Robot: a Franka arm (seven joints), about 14 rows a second.
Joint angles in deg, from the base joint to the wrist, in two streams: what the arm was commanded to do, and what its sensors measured. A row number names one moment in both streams.
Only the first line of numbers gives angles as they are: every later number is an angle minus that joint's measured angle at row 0.
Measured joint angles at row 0:
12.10, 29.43, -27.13, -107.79, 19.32, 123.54, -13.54
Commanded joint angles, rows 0 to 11:
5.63, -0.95, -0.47, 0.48, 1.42, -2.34, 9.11
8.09, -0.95, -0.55, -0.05, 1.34, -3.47, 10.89
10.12, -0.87, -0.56, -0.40, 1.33, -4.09, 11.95
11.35, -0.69, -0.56, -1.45, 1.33, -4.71, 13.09
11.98, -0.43, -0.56, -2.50, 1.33, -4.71, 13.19
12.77, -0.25, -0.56, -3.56, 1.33, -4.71, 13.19
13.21, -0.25, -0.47, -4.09, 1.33, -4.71, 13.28
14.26, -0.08, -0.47, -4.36, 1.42, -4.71, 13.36
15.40, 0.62, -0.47, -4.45, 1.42, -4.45, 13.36
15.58, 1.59, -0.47, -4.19, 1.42, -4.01, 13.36
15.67, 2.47, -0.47, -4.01, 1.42, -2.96, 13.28
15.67, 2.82, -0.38, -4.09, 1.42, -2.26, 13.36
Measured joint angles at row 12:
14.84, 1.50, 0.26, -4.27, 0.00, -3.69, 12.87
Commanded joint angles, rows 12 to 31:
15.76, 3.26, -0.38, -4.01, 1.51, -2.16, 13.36
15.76, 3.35, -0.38, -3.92, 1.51, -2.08, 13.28
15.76, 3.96, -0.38, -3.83, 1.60, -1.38, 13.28
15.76, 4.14, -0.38, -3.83, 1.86, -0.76, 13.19
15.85, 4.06, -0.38, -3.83, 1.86, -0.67, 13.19
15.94, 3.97, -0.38, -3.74, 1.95, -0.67, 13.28
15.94, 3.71, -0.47, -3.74, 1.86, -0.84, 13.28
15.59, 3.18, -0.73, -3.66, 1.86, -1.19, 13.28
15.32, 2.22, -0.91, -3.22, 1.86, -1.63, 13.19
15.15, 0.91, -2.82, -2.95, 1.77, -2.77, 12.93
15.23, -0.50, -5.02, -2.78, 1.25, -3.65, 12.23
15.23, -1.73, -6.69, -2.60, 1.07, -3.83, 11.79
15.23, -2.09, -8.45, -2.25, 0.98, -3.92, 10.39
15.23, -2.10, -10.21, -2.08, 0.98, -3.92, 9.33
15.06, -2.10, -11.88, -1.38, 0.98, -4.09, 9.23
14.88, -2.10, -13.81, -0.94, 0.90, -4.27, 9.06
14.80, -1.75, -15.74, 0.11, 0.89, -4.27, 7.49
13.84, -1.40, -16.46, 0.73, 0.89, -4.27, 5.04
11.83, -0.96, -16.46, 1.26, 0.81, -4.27, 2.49
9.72, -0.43, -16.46, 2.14, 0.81, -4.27, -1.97
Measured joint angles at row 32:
12.77, -1.50, -16.28, -0.01, 0.01, -3.13, 3.79
